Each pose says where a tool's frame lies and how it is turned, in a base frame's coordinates. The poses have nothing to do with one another.
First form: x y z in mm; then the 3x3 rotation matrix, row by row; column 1 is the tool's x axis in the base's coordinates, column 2 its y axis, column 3 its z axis. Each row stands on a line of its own.
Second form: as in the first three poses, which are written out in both.
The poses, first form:
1:
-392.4, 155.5, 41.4
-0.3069, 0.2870, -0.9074
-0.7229, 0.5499, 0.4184
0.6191, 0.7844, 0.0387
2:
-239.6, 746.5, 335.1
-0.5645, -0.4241, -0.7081
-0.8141, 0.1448, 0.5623
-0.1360, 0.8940, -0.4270
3:
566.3, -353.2, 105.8
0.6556, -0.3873, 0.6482
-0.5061, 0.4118, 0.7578
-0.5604, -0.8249, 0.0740
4:
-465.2, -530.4, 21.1
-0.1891, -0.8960, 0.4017
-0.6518, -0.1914, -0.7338
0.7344, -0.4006, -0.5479
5:
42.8, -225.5, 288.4
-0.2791, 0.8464, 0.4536
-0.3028, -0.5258, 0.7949
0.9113, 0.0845, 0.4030
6:
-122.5, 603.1, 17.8
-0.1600, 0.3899, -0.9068
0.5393, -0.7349, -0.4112
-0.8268, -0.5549, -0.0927
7:
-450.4, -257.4, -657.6
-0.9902, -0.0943, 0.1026
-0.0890, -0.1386, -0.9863
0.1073, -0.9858, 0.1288
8:
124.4, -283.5, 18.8
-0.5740, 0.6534, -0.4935
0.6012, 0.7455, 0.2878
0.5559, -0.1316, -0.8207
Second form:
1:
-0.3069, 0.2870, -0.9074, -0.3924
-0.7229, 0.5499, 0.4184, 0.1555
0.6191, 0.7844, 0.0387, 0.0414
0, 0, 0, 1

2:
-0.5645, -0.4241, -0.7081, -0.2396
-0.8141, 0.1448, 0.5623, 0.7465
-0.1360, 0.8940, -0.4270, 0.3351
0, 0, 0, 1

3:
0.6556, -0.3873, 0.6482, 0.5663
-0.5061, 0.4118, 0.7578, -0.3532
-0.5604, -0.8249, 0.0740, 0.1058
0, 0, 0, 1

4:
-0.1891, -0.8960, 0.4017, -0.4652
-0.6518, -0.1914, -0.7338, -0.5304
0.7344, -0.4006, -0.5479, 0.0211
0, 0, 0, 1

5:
-0.2791, 0.8464, 0.4536, 0.0428
-0.3028, -0.5258, 0.7949, -0.2255
0.9113, 0.0845, 0.4030, 0.2884
0, 0, 0, 1

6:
-0.1600, 0.3899, -0.9068, -0.1225
0.5393, -0.7349, -0.4112, 0.6031
-0.8268, -0.5549, -0.0927, 0.0178
0, 0, 0, 1

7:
-0.9902, -0.0943, 0.1026, -0.4504
-0.0890, -0.1386, -0.9863, -0.2574
0.1073, -0.9858, 0.1288, -0.6576
0, 0, 0, 1

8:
-0.5740, 0.6534, -0.4935, 0.1244
0.6012, 0.7455, 0.2878, -0.2835
0.5559, -0.1316, -0.8207, 0.0188
0, 0, 0, 1

